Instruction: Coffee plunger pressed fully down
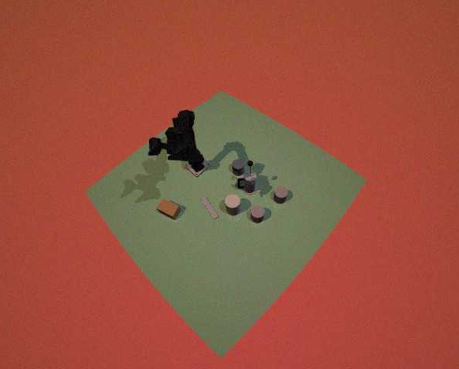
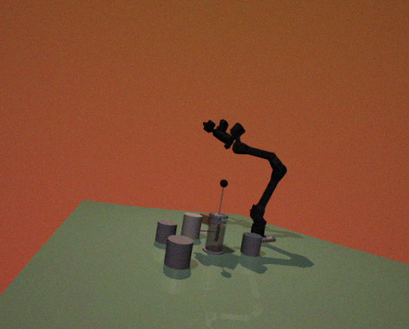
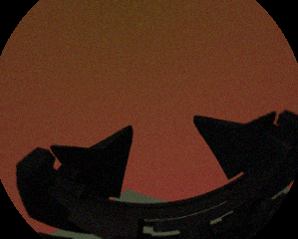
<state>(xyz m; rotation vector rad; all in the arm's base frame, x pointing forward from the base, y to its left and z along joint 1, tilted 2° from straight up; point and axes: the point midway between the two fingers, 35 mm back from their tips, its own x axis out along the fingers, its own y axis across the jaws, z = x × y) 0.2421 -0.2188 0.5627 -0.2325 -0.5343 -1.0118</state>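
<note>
Now: the coffee press 4 cm ahead of my gripper tip, 37 cm to the left of it and 46 cm below it. The rest, counted from my gripper tip: flat grey strip: 14 cm to the left, 58 cm below.
</note>
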